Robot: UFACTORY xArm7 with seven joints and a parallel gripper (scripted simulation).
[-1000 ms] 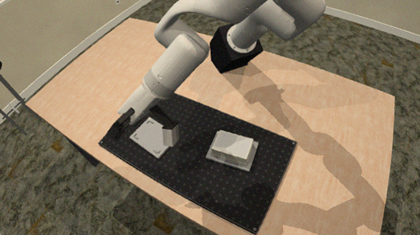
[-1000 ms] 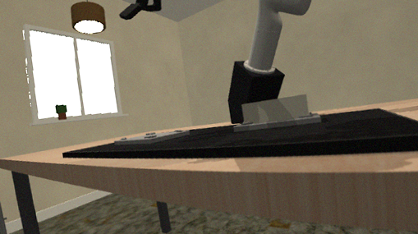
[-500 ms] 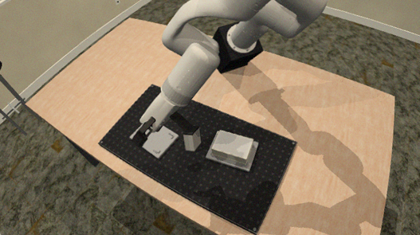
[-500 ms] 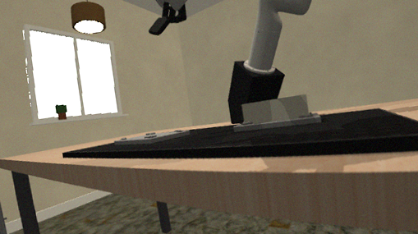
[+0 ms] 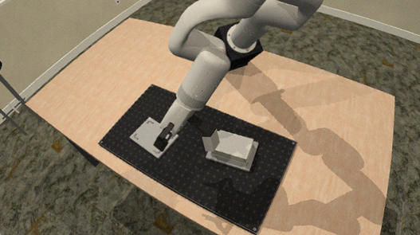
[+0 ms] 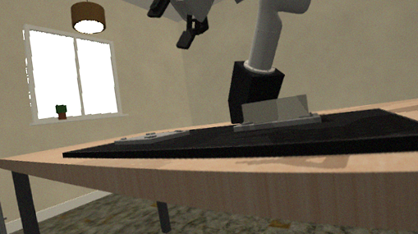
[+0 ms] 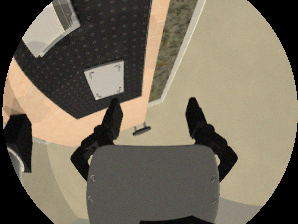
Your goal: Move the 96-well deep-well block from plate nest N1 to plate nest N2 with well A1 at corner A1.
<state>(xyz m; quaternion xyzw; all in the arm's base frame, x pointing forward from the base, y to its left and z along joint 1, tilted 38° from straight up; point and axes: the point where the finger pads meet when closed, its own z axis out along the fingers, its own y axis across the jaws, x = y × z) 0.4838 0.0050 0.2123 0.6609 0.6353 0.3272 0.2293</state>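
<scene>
Now: hand 180 mm above the deep-well block, 170 mm past it and 100 mm to the right of it. The rest, counted from my hand: nest N1: 210 mm below, 170 mm behind, 100 mm to the left; nest N2: 210 mm below, 180 mm to the right, 30 mm behind.
</scene>
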